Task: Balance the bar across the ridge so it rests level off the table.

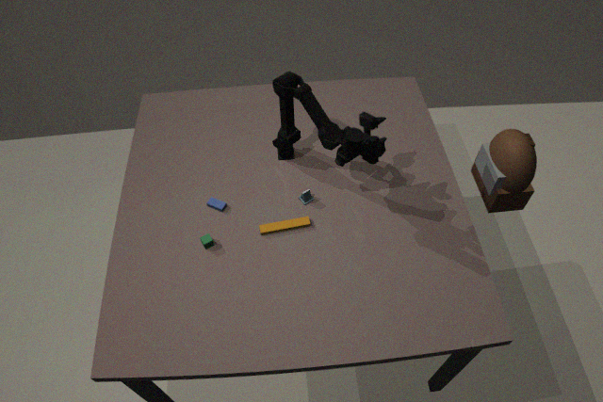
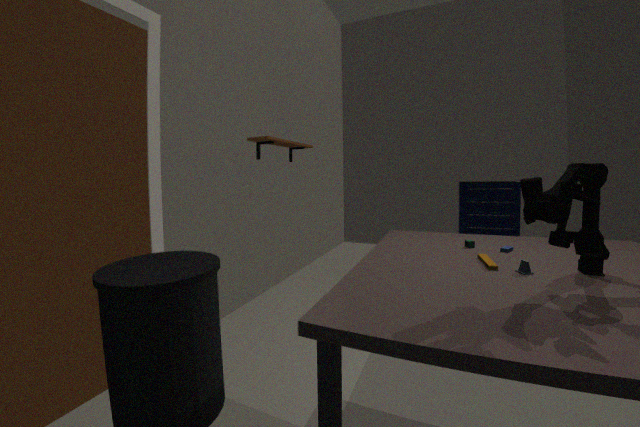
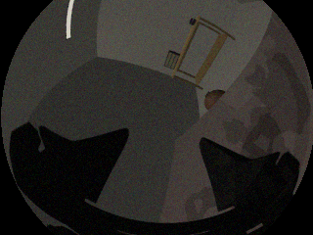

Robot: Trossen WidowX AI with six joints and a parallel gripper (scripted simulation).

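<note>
Now: the yellow bar 37 cm to the right of my gripper tip, 23 cm below it and 21 cm ahead of it. Also, from my gripper tip: blue flat block 61 cm to the right, 23 cm below, 10 cm ahead; green cube 64 cm to the right, 26 cm ahead, 23 cm below.
</note>
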